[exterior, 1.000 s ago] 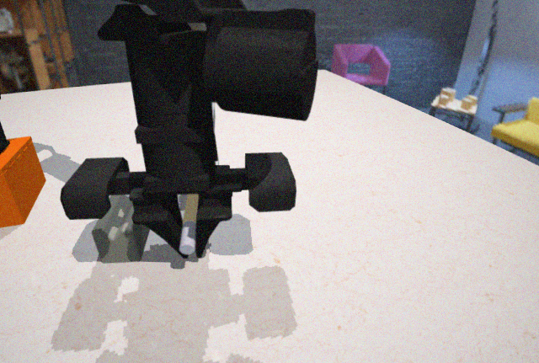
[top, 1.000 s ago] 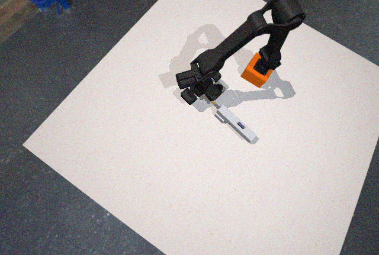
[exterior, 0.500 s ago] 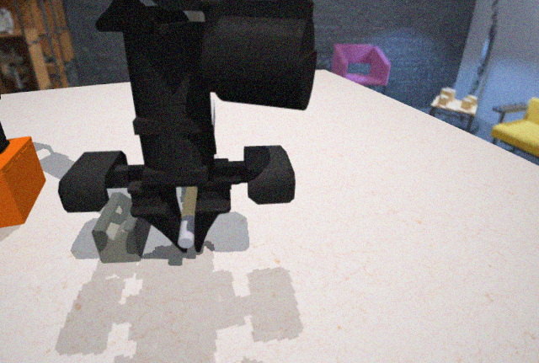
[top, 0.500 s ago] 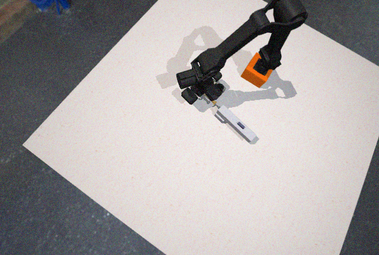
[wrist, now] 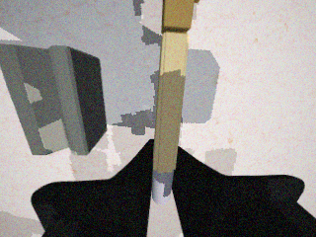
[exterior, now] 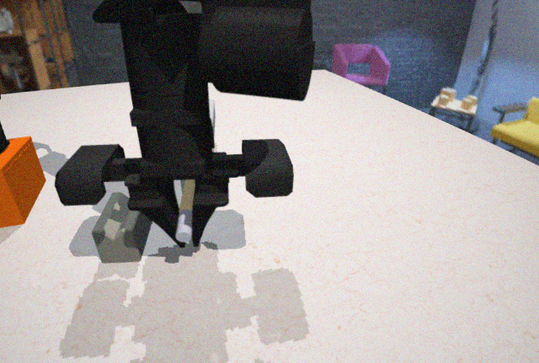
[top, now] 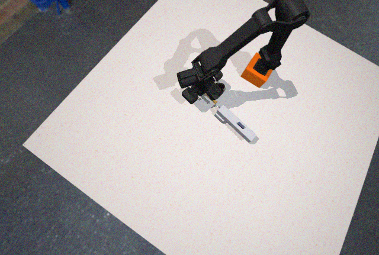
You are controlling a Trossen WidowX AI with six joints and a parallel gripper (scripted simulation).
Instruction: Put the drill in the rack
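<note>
Right now the drill is 10 mm ahead of my gripper tip, 40 mm to the left of it and 40 mm above it. Also, from my gripper tip: grey v-notched rack: 60 mm behind, 50 mm to the left; dark key: 50 mm ahead, 220 mm to the left, 30 mm above.
</note>
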